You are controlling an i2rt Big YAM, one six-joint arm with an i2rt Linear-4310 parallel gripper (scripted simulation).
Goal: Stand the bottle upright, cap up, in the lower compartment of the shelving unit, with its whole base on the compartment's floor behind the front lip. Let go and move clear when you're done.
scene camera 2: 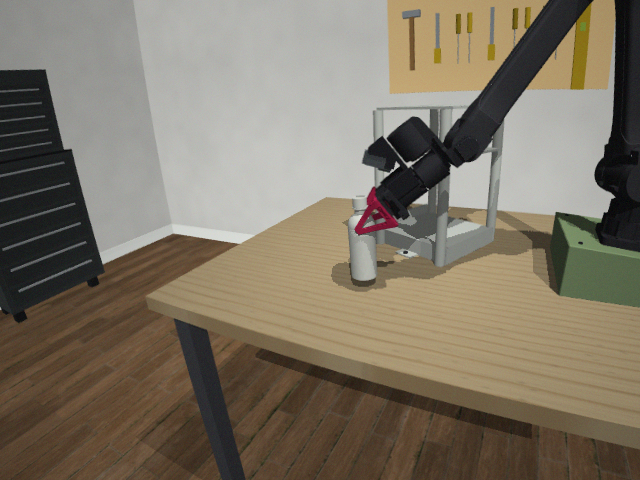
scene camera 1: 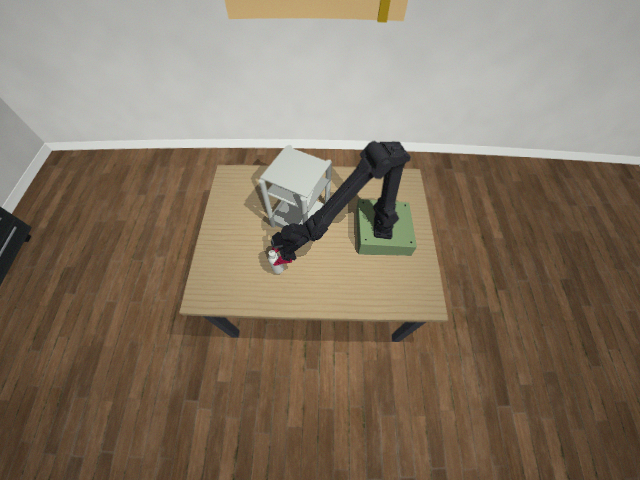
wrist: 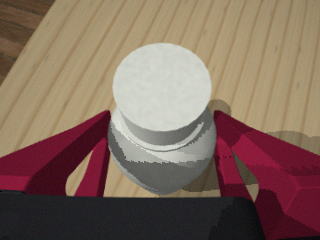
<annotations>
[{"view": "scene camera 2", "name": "gripper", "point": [356,227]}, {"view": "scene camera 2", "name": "white bottle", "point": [363,257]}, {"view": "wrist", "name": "gripper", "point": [162,120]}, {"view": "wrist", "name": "white bottle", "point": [159,136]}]
</annotations>
